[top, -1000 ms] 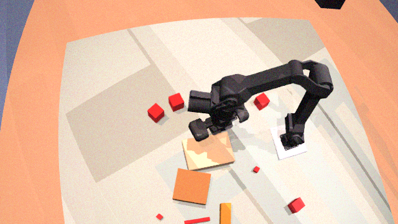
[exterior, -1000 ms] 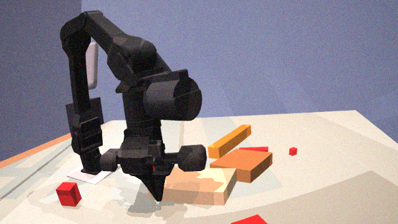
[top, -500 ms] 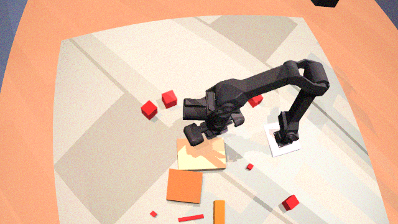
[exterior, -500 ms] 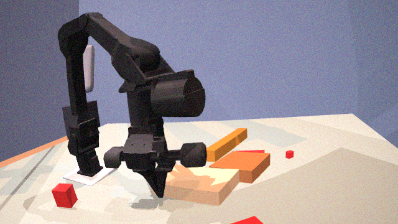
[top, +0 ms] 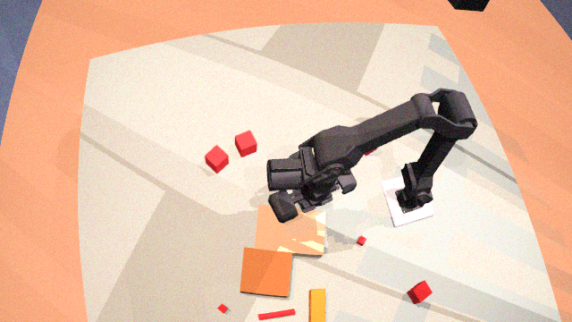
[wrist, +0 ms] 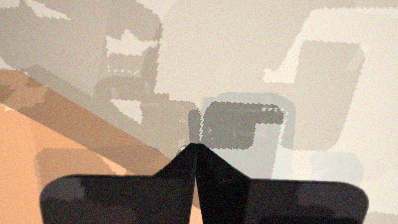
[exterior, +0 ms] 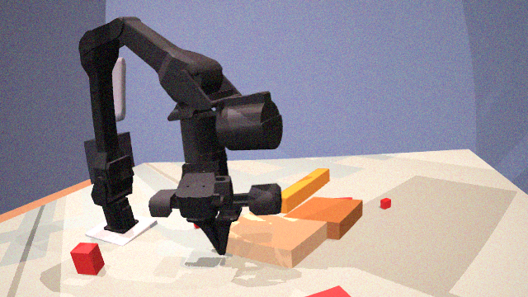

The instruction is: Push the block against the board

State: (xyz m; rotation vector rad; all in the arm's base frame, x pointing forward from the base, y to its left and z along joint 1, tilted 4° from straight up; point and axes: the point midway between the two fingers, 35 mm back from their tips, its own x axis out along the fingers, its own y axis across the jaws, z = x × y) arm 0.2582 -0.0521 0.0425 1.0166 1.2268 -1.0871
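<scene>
My gripper tip is 140 mm short of the square block, 130 mm to the right of it and 10 mm below it. Round my gripper tip: red rod (140 mm ahead, 240 mm to the left); then orange-yellow bar (70 mm ahead, 310 mm to the left, 10 mm above).
</scene>
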